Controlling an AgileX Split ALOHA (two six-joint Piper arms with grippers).
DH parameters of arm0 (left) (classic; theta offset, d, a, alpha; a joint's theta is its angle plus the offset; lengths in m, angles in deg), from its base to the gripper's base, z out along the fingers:
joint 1: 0 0.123 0 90
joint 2: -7.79 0 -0.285 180
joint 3: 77.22 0 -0.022 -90
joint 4: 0 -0.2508 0 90
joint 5: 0 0 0.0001 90
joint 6: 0 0.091 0 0
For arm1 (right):
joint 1: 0 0.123 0 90
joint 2: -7.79 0 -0.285 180
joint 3: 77.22 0 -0.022 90
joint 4: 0 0.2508 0 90
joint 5: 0 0 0.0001 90
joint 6: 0 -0.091 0 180
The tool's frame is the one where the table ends.
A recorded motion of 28 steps. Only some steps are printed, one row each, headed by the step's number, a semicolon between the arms.
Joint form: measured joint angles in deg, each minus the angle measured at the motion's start. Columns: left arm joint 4, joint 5, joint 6, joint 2, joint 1, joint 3; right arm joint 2, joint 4, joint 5, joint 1, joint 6, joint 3.
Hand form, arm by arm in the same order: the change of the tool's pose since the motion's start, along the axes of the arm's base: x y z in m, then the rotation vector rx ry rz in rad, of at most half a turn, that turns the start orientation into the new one. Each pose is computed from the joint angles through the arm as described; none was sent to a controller.
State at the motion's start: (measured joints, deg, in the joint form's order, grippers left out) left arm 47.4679 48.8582 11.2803 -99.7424 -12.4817 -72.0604; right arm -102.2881 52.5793 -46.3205 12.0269 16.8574 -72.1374
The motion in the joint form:
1: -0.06 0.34 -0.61 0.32 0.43 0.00; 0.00 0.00 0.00 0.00 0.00 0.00
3: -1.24 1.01 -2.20 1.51 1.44 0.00; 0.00 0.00 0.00 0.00 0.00 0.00
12: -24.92 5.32 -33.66 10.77 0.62 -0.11; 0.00 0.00 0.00 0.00 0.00 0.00
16: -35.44 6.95 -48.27 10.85 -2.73 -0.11; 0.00 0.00 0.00 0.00 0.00 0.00
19: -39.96 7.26 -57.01 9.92 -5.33 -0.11; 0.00 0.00 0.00 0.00 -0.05 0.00
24: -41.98 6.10 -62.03 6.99 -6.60 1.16; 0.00 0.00 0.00 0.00 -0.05 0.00
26: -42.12 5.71 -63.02 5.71 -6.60 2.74; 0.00 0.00 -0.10 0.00 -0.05 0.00
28: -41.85 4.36 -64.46 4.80 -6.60 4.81; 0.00 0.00 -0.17 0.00 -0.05 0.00
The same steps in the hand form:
1: -0.0003 0.0026 0.0019 -0.0040 0.0053 0.0108; 0.0000 0.0000 0.0000 0.0000 0.0000 0.0000
3: -0.0021 0.0099 0.0083 0.0009 0.0069 0.0329; 0.0000 0.0000 0.0000 0.0000 0.0000 0.0000
12: -0.0345 0.0340 0.0461 0.1816 0.1120 0.3002; 0.0000 0.0000 0.0000 0.0000 0.0000 0.0000
16: -0.0406 0.0292 0.0416 0.2781 0.1765 0.4203; 0.0000 0.0000 0.0000 0.0000 0.0000 0.0000
19: -0.0416 0.0204 0.0353 0.3101 0.2161 0.4948; 0.0000 0.0000 0.0000 0.0003 0.0006 -0.0006
24: -0.0369 0.0142 0.0129 0.3429 0.2741 0.5419; 0.0000 0.0000 0.0000 0.0003 0.0006 -0.0006
26: -0.0372 0.0145 -0.0017 0.3646 0.3153 0.5529; -0.0001 0.0001 0.0000 0.0006 0.0017 0.0007
28: -0.0388 0.0149 -0.0159 0.3702 0.3517 0.5750; -0.0003 0.0001 0.0000 0.0009 0.0025 0.0015

